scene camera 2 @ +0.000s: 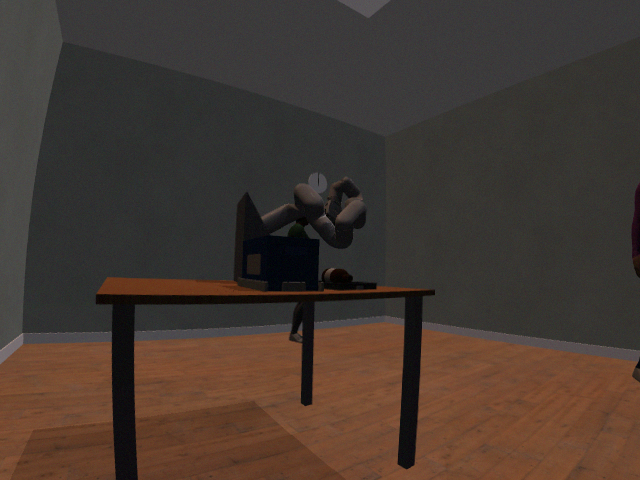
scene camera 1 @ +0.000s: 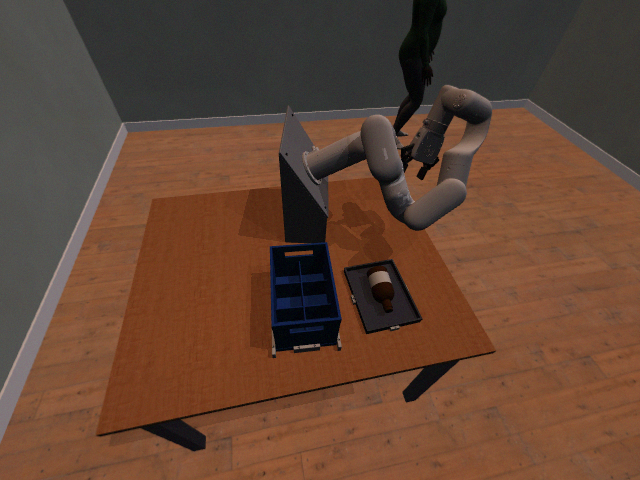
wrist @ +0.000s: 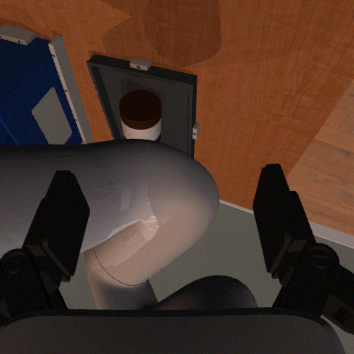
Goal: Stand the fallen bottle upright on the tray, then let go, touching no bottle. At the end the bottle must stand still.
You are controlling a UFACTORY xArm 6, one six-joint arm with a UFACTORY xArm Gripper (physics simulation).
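Where they show: gripper, fingertip midpoint: (scene camera 1: 409, 176) (wrist: 168, 187); arm's base, link origin: (scene camera 2: 259, 228) (scene camera 1: 311, 168).
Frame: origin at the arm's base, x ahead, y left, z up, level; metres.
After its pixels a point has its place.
Note:
The brown bottle with a white label (scene camera 1: 381, 289) {x 0.416, y 0.189, z -0.189 m} (scene camera 2: 338, 275) {x 0.435, y 0.179, z -0.213 m} (wrist: 141, 115) {x 0.324, y 0.217, z -0.201 m} lies on its side on the dark, low-rimmed tray (scene camera 1: 364, 310) {x 0.449, y 0.135, z -0.260 m} (scene camera 2: 364, 285) {x 0.517, y 0.245, z -0.248 m} (wrist: 177, 110) {x 0.349, y 0.261, z -0.259 m}. In scene camera 1 its neck points toward the table's front edge. In the wrist view its base faces the camera, and the arm hides its neck and the tray's lower part. My gripper (scene camera 1: 413, 174) {x 0.089, y 0.343, z 0.013 m} (wrist: 168, 187) {x 0.089, y 0.343, z 0.013 m} is open and empty, high above and behind the tray, well apart from the bottle. In scene camera 2 the arm mostly hides the fingers.
A blue crate with compartments (scene camera 1: 315, 339) {x 0.552, y -0.046, z -0.206 m} (scene camera 2: 289, 263) {x 0.552, y -0.087, z -0.175 m} (wrist: 30, 75) {x 0.286, y 0.022, z -0.177 m} stands left of the tray, with light brackets at its foot. A grey pedestal (scene camera 1: 305, 217) {x 0.129, y -0.033, z -0.119 m} (scene camera 2: 247, 232) {x 0.119, y -0.098, z -0.037 m} carries the arm behind the crate. A person in green (scene camera 1: 421, 46) (scene camera 2: 297, 231) is beyond the table.

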